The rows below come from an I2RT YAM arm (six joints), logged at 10 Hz.
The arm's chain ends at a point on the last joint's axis. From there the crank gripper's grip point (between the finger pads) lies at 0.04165 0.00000 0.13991 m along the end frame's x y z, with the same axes.
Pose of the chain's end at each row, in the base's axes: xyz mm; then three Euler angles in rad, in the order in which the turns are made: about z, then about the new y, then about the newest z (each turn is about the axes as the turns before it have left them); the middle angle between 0 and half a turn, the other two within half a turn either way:
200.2, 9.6, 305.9, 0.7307, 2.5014, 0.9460
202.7, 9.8, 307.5, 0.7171, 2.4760, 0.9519
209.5, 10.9, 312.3, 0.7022, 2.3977, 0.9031
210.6, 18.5, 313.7, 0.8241, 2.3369, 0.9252
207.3, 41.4, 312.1, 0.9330, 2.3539, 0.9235
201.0, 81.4, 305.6, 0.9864, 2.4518, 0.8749
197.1, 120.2, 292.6, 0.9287, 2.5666, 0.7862
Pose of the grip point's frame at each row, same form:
225.3, 77.5, 179.1, 0.7307, 2.5014, 0.9460
231.2, 79.7, 182.5, 0.7171, 2.4760, 0.9519
246.2, 84.8, 191.9, 0.7022, 2.3977, 0.9031
242.9, 102.3, 198.6, 0.8241, 2.3369, 0.9252
229.1, 126.6, 195.6, 0.9330, 2.3539, 0.9235
212.1, 156.1, 180.7, 0.9864, 2.4518, 0.8749
204.3, 179.0, 159.2, 0.9287, 2.5666, 0.7862

